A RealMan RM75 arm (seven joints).
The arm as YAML. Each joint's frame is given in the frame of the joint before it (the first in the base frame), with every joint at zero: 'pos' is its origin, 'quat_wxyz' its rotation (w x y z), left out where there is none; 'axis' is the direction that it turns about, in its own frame. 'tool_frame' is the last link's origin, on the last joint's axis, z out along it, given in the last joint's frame.
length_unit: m
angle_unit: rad
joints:
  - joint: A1
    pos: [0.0, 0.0, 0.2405]
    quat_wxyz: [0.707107, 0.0, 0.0, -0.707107]
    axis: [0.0, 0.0, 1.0]
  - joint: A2
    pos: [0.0, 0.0, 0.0]
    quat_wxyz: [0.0, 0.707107, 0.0, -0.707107]
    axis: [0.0, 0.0, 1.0]
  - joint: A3
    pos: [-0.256, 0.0, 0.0]
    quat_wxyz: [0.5, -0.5, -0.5, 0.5]
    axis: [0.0, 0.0, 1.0]
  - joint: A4
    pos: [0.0, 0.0, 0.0]
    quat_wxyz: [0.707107, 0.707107, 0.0, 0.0]
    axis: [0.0, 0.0, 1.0]
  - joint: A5
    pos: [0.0, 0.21, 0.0]
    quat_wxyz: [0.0, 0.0, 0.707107, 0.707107]
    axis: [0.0, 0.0, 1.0]
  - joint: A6
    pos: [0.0, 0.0, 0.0]
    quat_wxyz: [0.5, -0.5, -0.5, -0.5]
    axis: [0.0, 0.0, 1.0]
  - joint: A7
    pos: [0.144, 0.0, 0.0]
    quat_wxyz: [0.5, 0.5, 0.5, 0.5]
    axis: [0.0, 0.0, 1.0]
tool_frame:
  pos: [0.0, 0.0, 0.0]
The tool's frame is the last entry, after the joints.
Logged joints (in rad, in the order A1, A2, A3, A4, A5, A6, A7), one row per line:
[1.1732, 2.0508, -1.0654, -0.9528, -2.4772, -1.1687, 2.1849]
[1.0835, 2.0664, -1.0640, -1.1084, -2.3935, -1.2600, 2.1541]
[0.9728, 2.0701, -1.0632, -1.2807, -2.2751, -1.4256, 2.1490]
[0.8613, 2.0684, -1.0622, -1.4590, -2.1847, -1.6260, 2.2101]
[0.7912, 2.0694, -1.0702, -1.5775, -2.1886, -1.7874, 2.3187]
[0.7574, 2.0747, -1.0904, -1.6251, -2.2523, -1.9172, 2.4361]
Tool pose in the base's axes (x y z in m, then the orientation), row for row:
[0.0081, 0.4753, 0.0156, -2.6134, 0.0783, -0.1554]
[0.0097, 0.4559, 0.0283, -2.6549, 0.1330, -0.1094]
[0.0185, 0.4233, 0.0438, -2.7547, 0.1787, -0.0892]
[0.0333, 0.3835, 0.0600, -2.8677, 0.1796, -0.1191]
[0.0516, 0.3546, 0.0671, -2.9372, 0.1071, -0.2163]
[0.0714, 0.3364, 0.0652, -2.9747, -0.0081, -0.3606]
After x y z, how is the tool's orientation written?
As angles about the fixed x, y, z axes (roll, pitch, yaw), in radians.
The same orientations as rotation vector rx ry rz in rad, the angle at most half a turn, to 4 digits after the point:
[-2.5988, 0.2300, 0.0471]
[-2.6391, 0.1883, 0.1400]
[-2.7345, 0.1702, 0.2212]
[-2.8418, 0.2048, 0.2327]
[-2.9057, 0.3316, 0.1235]
[-2.9302, 0.5331, -0.0565]

